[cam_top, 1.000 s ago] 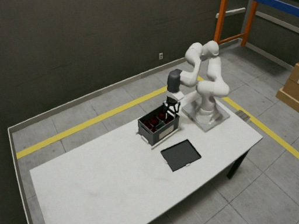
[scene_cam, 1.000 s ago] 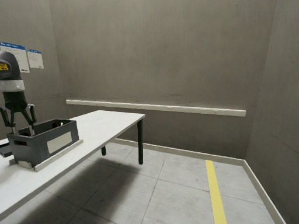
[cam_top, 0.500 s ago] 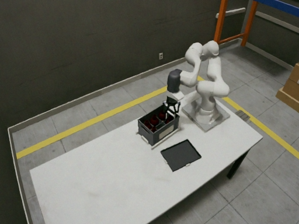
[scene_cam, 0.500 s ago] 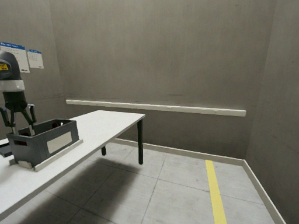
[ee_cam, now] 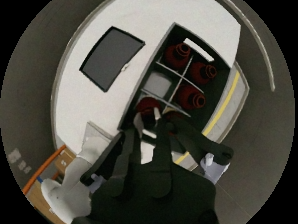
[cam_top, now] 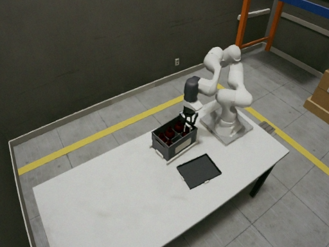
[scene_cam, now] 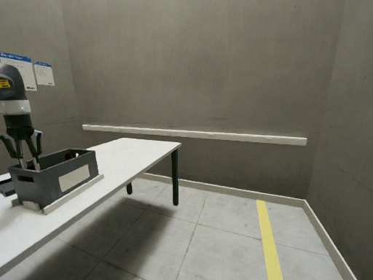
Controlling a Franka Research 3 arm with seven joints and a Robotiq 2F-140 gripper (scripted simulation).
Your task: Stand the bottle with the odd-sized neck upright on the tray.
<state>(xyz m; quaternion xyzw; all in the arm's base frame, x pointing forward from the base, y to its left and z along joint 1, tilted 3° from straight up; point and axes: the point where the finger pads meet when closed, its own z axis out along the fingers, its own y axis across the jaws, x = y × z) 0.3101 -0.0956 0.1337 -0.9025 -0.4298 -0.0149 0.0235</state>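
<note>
Right now my hand is 9 cm short of the dark grey crate, 9 cm above it and 3 cm to the left of it. Round my hand: flat black tray (25 cm to the left, 16 cm below, 9 cm ahead).
</note>
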